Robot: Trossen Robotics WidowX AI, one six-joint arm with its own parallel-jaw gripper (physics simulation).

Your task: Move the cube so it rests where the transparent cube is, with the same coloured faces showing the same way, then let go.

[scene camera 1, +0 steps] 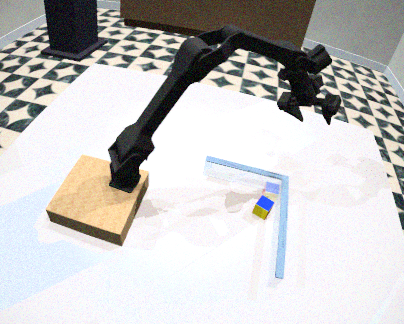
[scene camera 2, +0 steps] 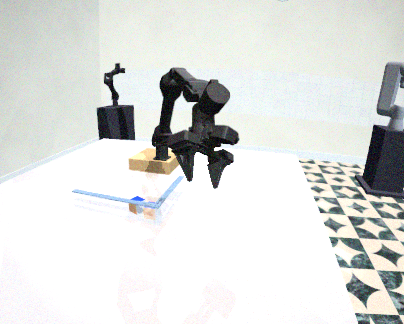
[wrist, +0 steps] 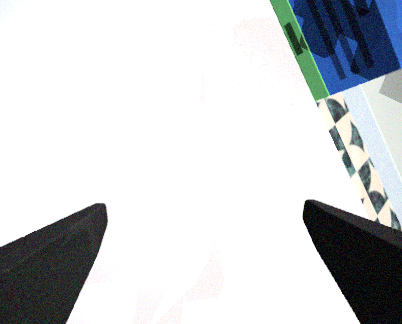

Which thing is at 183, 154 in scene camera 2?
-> The gripper.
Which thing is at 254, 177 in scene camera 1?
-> An L-shaped rail.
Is the gripper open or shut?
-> Open.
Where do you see an L-shaped rail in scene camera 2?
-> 153, 213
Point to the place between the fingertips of the gripper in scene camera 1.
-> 316, 122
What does the gripper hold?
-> Nothing.
